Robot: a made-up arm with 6 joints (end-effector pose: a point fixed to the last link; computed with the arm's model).
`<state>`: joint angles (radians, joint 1 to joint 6).
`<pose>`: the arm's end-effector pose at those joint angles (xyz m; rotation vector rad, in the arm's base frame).
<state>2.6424 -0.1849 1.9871 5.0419 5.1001 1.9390</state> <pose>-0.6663 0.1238 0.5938 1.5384 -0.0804 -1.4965</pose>
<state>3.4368 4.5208 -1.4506 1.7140 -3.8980 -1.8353</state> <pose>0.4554 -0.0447 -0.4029 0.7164 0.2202 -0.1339</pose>
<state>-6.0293 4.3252 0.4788 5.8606 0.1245 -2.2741</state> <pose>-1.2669 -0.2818 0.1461 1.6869 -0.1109 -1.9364</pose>
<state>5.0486 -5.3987 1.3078 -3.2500 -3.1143 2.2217</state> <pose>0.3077 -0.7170 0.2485 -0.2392 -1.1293 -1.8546</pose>
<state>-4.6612 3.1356 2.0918 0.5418 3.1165 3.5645</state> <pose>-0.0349 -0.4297 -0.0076 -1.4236 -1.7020 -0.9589</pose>
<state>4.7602 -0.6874 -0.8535 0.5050 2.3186 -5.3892</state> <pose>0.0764 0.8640 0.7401 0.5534 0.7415 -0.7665</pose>
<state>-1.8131 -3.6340 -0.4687 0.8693 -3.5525 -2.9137</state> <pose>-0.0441 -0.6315 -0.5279 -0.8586 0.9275 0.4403</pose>
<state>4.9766 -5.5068 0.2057 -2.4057 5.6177 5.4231</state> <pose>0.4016 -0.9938 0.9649 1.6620 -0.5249 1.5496</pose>
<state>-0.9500 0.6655 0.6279 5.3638 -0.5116 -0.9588</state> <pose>0.7314 -0.8101 0.8941 -0.9499 0.9233 -2.2681</pose>
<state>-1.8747 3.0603 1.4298 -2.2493 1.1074 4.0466</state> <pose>0.1354 0.6635 -0.5174 -2.4254 -0.0494 0.8262</pose>
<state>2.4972 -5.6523 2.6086 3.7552 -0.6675 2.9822</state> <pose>-0.1657 -0.0229 -0.1749 2.1849 -1.3674 0.8155</pose>
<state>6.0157 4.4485 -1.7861 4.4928 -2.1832 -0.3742</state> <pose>-0.1751 0.2517 -0.4171 -1.1336 0.2628 0.7957</pose>
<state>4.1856 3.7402 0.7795 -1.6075 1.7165 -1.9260</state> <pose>0.3527 0.8478 -0.3012 -1.9870 0.2170 1.9124</pose>
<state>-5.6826 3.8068 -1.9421 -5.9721 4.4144 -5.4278</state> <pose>0.2801 0.1948 -0.1768 0.3185 -0.0452 1.3538</pose>
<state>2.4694 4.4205 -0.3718 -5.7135 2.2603 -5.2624</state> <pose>0.6872 -0.7111 -0.1627 -0.5390 -0.4251 3.0516</pose>
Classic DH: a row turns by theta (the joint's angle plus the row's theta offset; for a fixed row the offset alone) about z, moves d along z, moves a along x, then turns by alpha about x. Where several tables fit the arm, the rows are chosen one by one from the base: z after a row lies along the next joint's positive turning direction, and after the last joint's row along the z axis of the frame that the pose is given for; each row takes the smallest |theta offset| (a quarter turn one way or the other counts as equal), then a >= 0, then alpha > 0; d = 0 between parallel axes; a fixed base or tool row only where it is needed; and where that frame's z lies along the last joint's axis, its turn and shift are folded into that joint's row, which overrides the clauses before.
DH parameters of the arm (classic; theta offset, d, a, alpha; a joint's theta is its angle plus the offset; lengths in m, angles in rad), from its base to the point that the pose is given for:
joint 1: 0 0.2324 0 -1.5708
joint 2: -1.5708 0 0.4879 0
joint 3: 1.5708 0.0545 0 1.5708
joint 4: 0 0.6743 0 -1.5708
joint 5: 0 0 0 1.5708
joint 6: 0 0.1778 0 0

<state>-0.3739 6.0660 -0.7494 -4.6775 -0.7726 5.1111</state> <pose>-0.7351 0.2137 1.1678 0.3024 -1.0987 0.4248</pose>
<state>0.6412 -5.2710 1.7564 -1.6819 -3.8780 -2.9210</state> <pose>0.5383 0.3217 -0.0094 0.6519 0.4239 -0.4317</pose>
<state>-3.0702 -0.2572 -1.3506 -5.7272 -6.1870 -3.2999</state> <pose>0.9774 0.0062 0.6873 0.2879 1.5081 0.3335</pose>
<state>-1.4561 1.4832 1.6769 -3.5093 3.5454 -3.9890</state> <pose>0.0763 -0.4053 -0.2344 -0.0469 -0.4511 -1.9095</pose>
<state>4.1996 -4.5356 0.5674 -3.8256 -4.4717 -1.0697</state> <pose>-0.3656 -0.9829 -0.1830 0.7182 0.2975 0.3156</pose>
